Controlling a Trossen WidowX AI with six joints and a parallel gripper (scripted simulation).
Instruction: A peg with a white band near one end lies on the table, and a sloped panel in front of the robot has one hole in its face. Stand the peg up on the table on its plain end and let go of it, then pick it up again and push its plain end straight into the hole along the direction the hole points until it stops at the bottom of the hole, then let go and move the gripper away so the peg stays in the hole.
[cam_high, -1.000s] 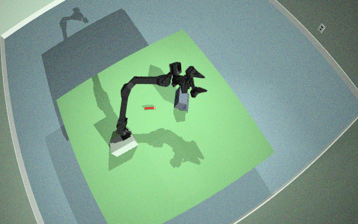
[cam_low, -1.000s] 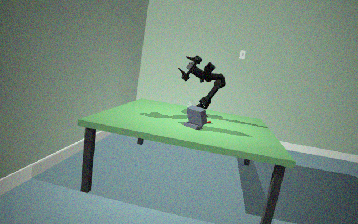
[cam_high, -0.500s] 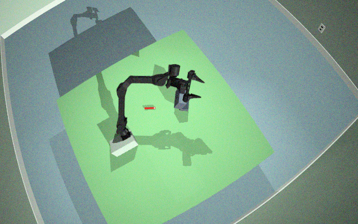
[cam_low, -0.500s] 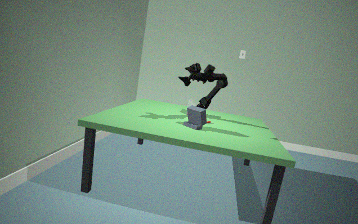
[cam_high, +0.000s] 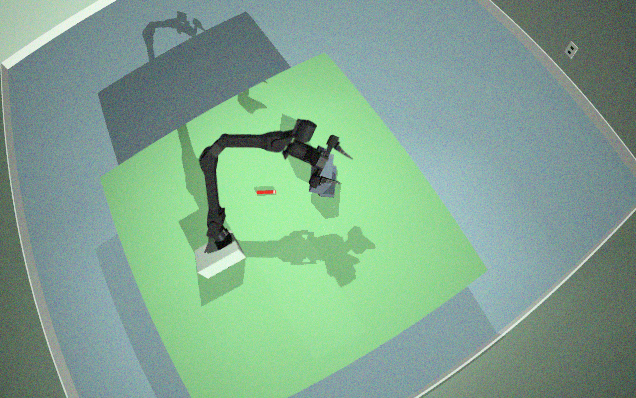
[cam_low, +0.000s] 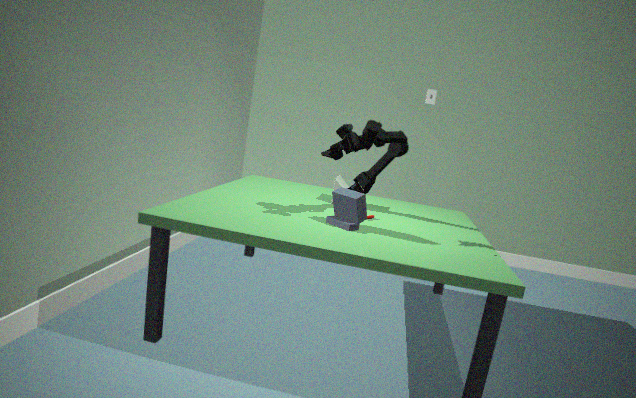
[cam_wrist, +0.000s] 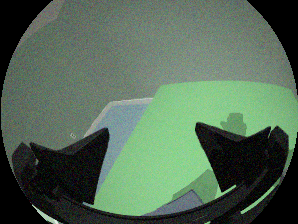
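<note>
Right now my gripper tip is 280 mm above the red peg, 250 mm past it and 180 mm to the right of it. Also, from my gripper tip: sloped grey panel (200 mm below, 120 mm to the left, 40 mm behind); panel foot (280 mm below, 110 mm to the left, 20 mm behind).
</note>
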